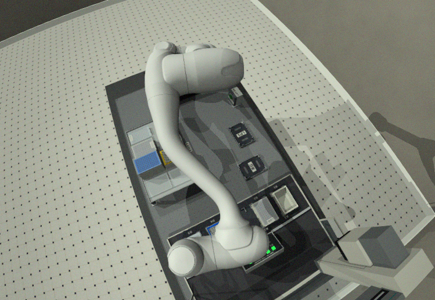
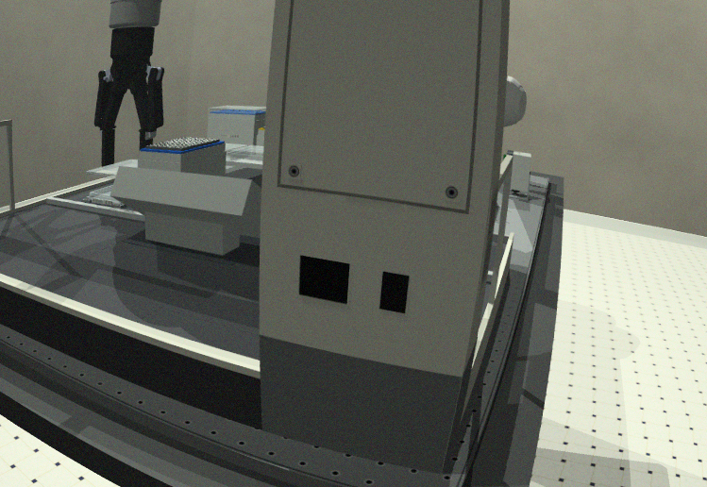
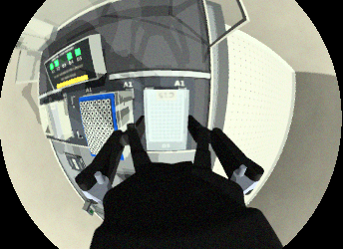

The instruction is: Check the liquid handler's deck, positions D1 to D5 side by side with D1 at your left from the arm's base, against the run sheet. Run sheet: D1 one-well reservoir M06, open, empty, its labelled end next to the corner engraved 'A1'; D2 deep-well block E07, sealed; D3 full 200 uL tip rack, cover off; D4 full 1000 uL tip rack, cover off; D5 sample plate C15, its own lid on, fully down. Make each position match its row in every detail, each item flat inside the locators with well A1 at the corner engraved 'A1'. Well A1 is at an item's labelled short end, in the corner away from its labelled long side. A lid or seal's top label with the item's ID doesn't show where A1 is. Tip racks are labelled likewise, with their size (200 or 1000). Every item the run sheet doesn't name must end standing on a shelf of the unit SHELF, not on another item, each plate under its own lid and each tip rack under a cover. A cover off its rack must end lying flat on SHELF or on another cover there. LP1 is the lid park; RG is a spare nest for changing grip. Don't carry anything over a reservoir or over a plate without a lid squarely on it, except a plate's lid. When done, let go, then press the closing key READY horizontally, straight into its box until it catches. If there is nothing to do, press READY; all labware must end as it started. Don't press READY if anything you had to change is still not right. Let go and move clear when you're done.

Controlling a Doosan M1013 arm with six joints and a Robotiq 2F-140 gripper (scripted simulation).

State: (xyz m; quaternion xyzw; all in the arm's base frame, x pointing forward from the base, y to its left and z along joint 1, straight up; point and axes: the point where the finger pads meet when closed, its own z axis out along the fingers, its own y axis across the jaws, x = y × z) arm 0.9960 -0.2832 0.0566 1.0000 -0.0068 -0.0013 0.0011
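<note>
The white well plate is 7 cm below my hand. Also, from my hand: flat lid 2 cm below; then sealed deep-well block 1 cm ahead, 37 cm to the left, 5 cm below; then blue-rimmed tip rack 1 cm ahead, 13 cm to the left.
</note>
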